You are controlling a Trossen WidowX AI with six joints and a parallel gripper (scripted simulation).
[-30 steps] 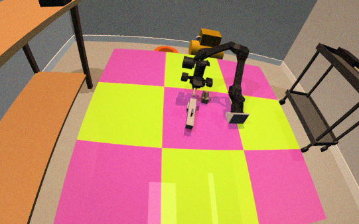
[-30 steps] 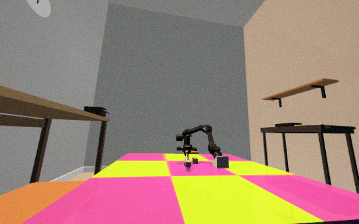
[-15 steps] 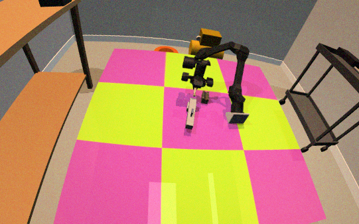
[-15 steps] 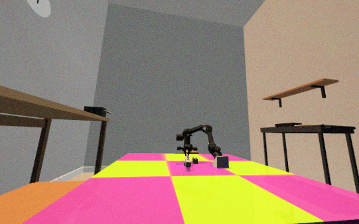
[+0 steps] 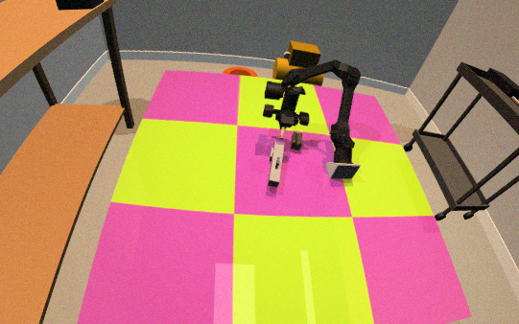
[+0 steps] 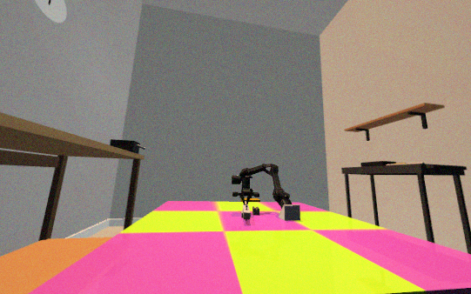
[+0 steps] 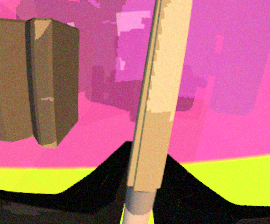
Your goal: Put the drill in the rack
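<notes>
Right now the rack is 6 cm behind my gripper tip, 4 cm to the left of it and 1 cm below it. From my gripper tip the other things lie so: key 5 cm ahead, 22 cm to the left, 2 cm above; drill 1 cm ahead, 4 cm to the left, 3 cm above.
</notes>
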